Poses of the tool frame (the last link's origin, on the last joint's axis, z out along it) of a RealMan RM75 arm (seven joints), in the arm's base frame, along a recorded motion.
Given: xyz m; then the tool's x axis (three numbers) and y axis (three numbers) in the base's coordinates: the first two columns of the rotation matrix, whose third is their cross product.
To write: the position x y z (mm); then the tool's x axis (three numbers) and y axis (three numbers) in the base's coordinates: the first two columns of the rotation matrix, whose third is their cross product. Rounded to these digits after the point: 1 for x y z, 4 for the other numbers.
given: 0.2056, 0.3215, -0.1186, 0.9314, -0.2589, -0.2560, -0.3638, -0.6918, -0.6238
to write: 205.6, 321.5, -118.6, 0.9314, -0.2589, -0.2560, -0.3638, -0.6918, -0.6238
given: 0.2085, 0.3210, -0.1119, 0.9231, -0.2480, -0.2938, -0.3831, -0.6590, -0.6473
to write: 208.5, 321.0, -111.9, 0.9231, -0.2480, -0.2938, -0.3831, -0.6590, -0.6473
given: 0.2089, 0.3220, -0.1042, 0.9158, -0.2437, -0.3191, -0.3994, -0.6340, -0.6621
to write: 208.9, 322.0, -104.2, 0.9158, -0.2437, -0.3191, -0.3994, -0.6340, -0.6621
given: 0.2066, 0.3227, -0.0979, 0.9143, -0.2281, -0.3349, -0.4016, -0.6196, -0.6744
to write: 206.6, 322.7, -97.9, 0.9143, -0.2281, -0.3349, -0.4016, -0.6196, -0.6744
